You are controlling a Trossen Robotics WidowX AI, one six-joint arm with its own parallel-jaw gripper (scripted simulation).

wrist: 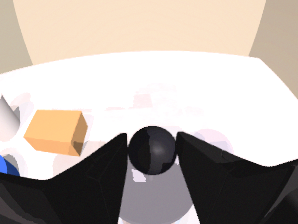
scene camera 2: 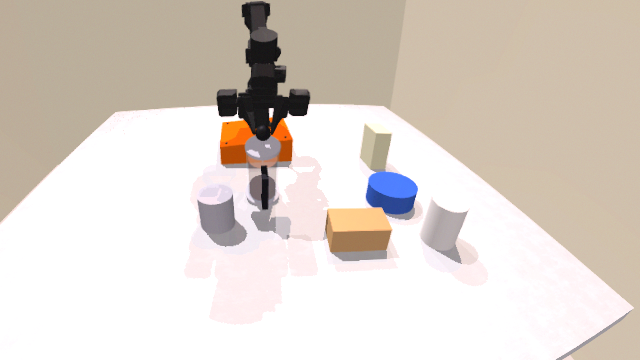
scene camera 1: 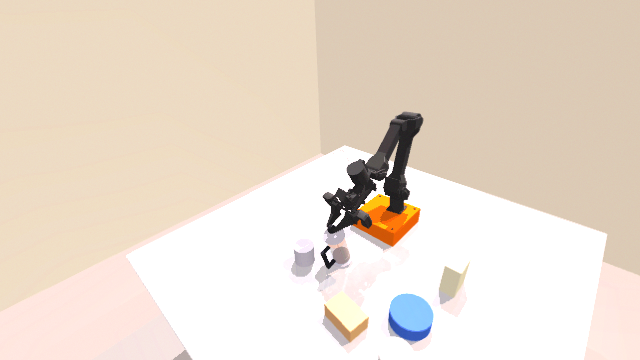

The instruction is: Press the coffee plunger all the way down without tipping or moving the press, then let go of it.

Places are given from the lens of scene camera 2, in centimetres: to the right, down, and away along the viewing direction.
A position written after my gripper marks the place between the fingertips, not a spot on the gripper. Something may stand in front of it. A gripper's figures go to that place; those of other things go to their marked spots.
my gripper [scene camera 2: 263, 133]: -11, -9, 56
coffee press [scene camera 2: 262, 150]: -11, -6, 58
grey cylinder [scene camera 2: 215, 202]: -19, 4, 53
blue disc [scene camera 2: 395, 193]: 17, 3, 67
white cylinder [scene camera 2: 445, 216]: 24, 7, 54
The marked spots on the coffee press and the blue disc are 30 cm apart.
